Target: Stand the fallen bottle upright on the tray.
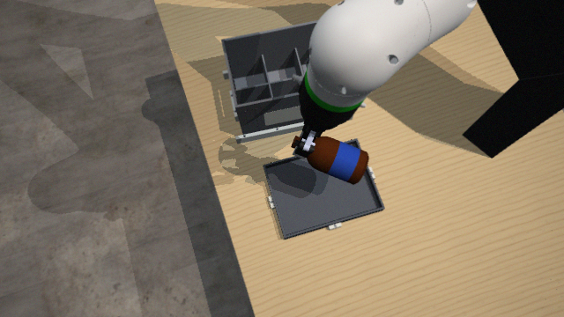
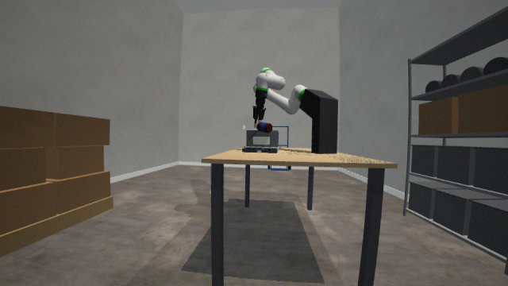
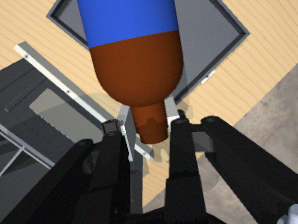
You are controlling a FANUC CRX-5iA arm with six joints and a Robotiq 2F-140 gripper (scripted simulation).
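The bottle lies 4 cm to the left of my hand, 3 cm below it and 3 cm behind it. Also, from my hand: dark grey crate 20 cm to the right, 14 cm below, 10 cm behind; tray 21 cm below, 6 cm to the left, 2 cm behind.
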